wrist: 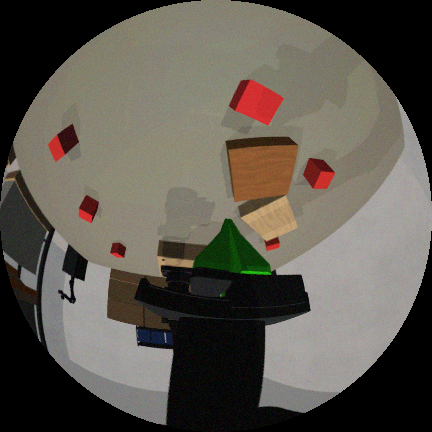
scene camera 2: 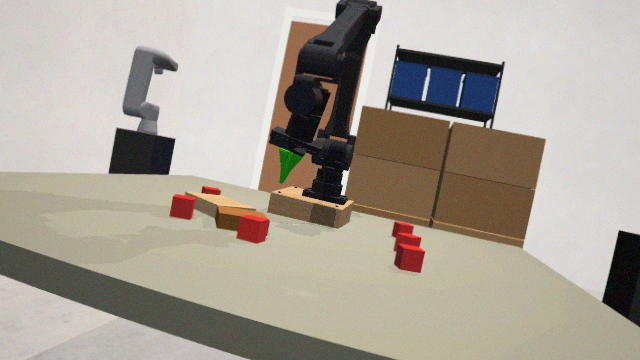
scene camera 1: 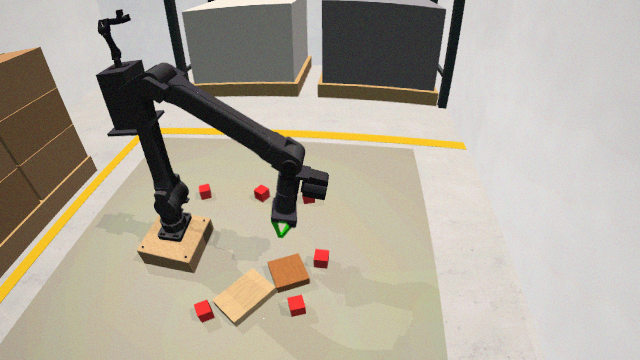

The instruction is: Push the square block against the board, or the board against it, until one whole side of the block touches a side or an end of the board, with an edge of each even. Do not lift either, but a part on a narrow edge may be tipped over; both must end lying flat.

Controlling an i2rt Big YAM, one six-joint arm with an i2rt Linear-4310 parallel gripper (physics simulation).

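Places are measured from the arm's base along level axes (x ahead, y left, z up), in millimetres.
Pixels of known places: gripper, fingertip midpoint: point(wrist: 226, 222) point(scene camera 2: 281, 182) point(scene camera 1: 280, 237); arm's base, link origin: point(wrist: 178, 270) point(scene camera 2: 324, 198) point(scene camera 1: 175, 227).
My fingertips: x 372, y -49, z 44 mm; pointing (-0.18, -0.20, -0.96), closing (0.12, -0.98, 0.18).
Observation:
For each thing: its top centre in the pictures, then the offset to it from my fingertips.
- square block, top centre: point(wrist: 264, 174) point(scene camera 2: 242, 212) point(scene camera 1: 288, 269) 22 mm ahead, 62 mm right, 74 mm down
- board, top centre: point(scene camera 2: 219, 199) point(wrist: 274, 223) point(scene camera 1: 243, 293) 93 mm back, 154 mm right, 74 mm down
- red cube, top centre: point(wrist: 259, 102) point(scene camera 2: 255, 217) point(scene camera 1: 321, 254) 116 mm ahead, 9 mm right, 64 mm down
The square block point(scene camera 1: 289, 272) point(scene camera 2: 227, 218) point(wrist: 262, 170), orange-brown, lies flat. The board point(scene camera 1: 245, 296) point(scene camera 2: 217, 200) point(wrist: 272, 218), pale wood, lies flat beside it. The board's end and the block's near side stand at an angle, with a narrow wedge between them; they meet or nearly meet at one corner. Whether they touch there is hard to tell. My gripper point(scene camera 1: 281, 236) point(scene camera 2: 282, 182) point(wrist: 226, 222), with green fingers, is shut and empty. It hangs above the table, apart from both parts, on the block's robot-base side in the scene views.
A red cube point(scene camera 1: 321, 258) point(scene camera 2: 252, 229) point(wrist: 257, 101) stands close beside the block. Another point(scene camera 1: 296, 305) point(scene camera 2: 182, 206) point(wrist: 319, 173) stands near both parts, and one point(scene camera 1: 204, 311) point(scene camera 2: 211, 190) point(wrist: 272, 244) by the board's far end. Several more stand farther off. The wooden arm base point(scene camera 1: 172, 245) is left.

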